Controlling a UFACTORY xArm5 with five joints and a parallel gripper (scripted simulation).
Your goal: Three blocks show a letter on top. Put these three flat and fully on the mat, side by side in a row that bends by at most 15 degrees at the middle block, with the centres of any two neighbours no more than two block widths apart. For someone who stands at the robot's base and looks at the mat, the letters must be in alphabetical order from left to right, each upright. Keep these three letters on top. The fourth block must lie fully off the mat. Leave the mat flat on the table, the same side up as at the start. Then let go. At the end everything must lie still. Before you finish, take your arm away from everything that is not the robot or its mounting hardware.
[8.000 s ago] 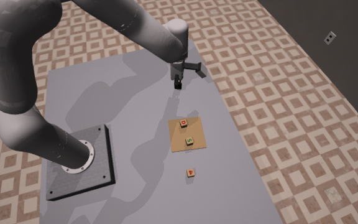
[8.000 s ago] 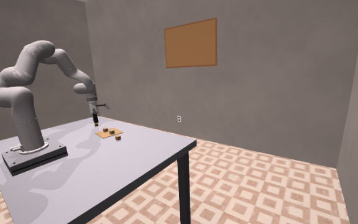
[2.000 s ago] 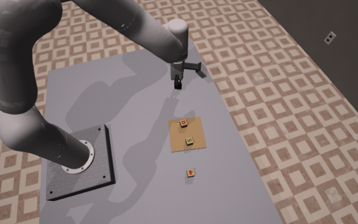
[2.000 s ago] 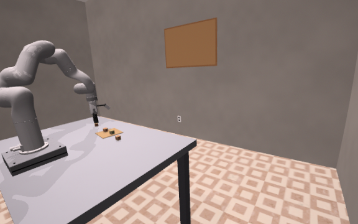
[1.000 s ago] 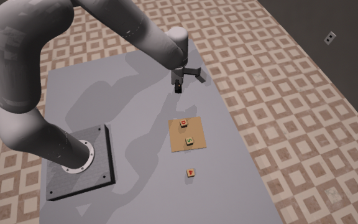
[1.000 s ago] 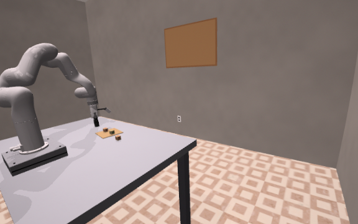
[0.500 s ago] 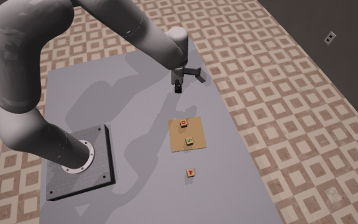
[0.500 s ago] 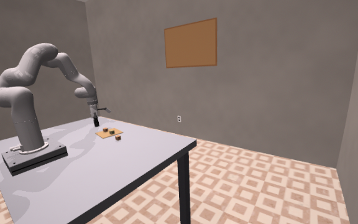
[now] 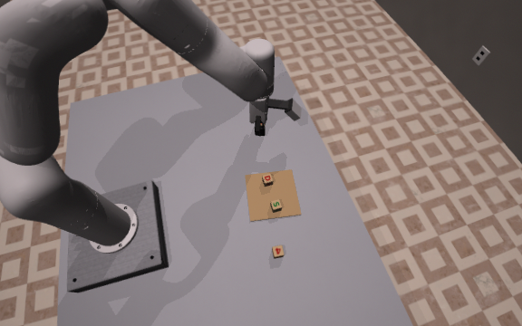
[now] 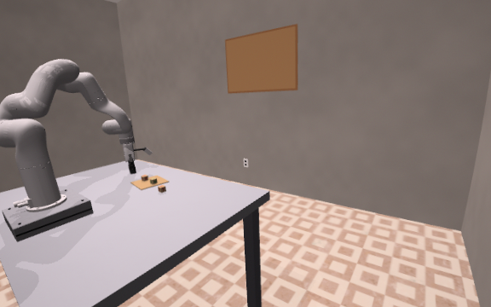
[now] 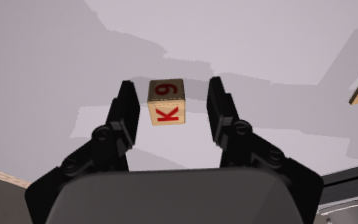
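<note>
Now: the tan mat 1 cm ahead of my hand, 24 cm to the right of it and 2 cm below it. Also, from my hand: wooden letter block (20 cm to the right).
</note>
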